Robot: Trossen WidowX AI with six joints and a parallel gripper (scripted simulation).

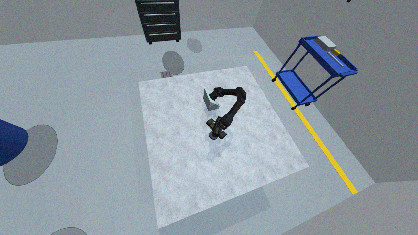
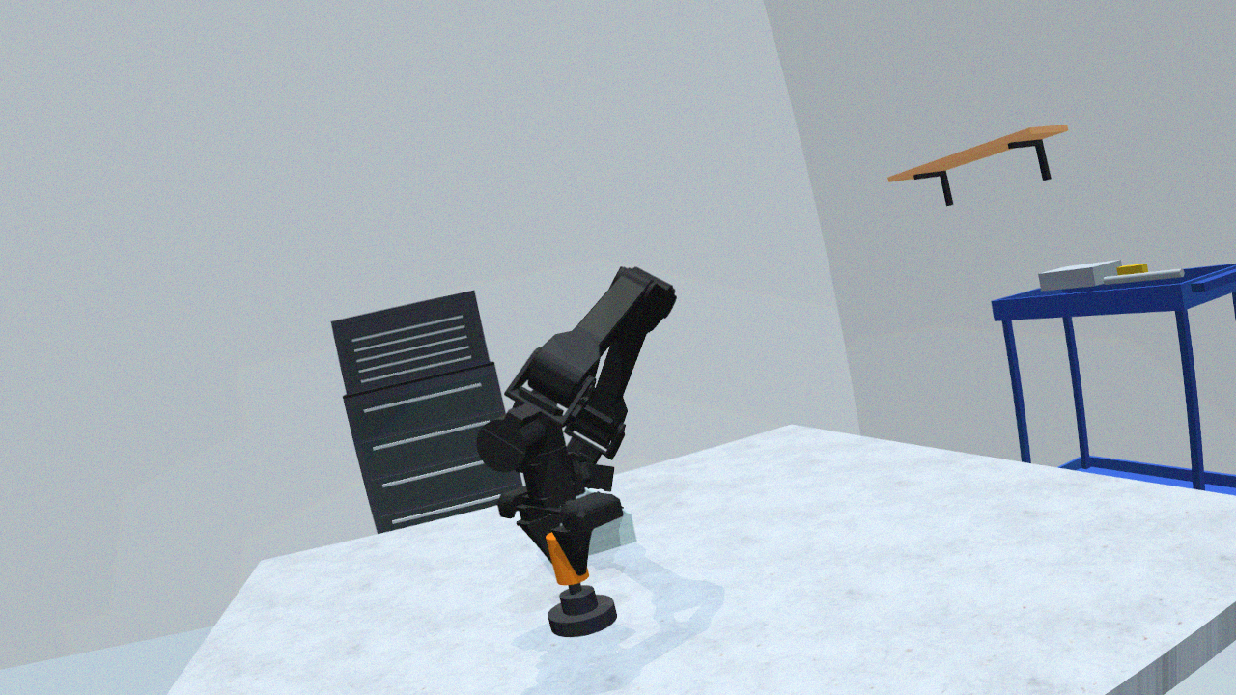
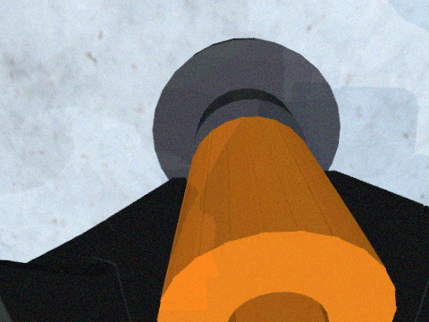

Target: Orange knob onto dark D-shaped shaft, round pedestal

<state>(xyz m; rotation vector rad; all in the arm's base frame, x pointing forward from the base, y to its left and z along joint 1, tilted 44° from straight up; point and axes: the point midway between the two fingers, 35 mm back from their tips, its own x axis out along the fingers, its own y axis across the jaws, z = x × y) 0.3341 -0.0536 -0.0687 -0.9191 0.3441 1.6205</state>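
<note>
My gripper tip is 2 cm below the orange knob. Round my gripper tip: dark round pedestal: 4 cm below.
</note>
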